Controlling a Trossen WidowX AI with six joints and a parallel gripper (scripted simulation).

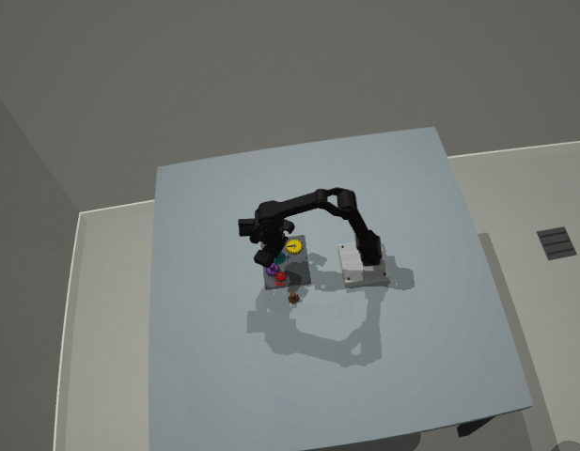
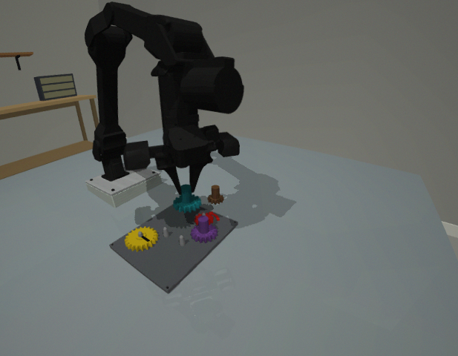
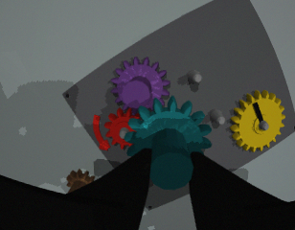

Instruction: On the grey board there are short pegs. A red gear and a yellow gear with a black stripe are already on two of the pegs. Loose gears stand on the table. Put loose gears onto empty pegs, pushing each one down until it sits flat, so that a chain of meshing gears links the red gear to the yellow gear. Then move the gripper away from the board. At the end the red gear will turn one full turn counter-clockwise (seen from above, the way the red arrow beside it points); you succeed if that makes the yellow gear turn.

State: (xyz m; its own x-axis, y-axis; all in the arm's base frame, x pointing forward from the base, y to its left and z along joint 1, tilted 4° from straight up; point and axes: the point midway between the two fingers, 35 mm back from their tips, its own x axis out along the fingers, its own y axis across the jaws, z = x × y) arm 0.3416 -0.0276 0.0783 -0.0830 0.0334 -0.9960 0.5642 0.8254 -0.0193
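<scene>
Now: gripper tip 30 mm short of the purple gear, 10 mm to the right of it and 80 mm above it. Also, from my gripper tip: red gear (40 mm to the left, 80 mm below); then teal gear (10 mm below); then red arrow (10 mm ahead, 70 mm to the left, 90 mm below).
</scene>
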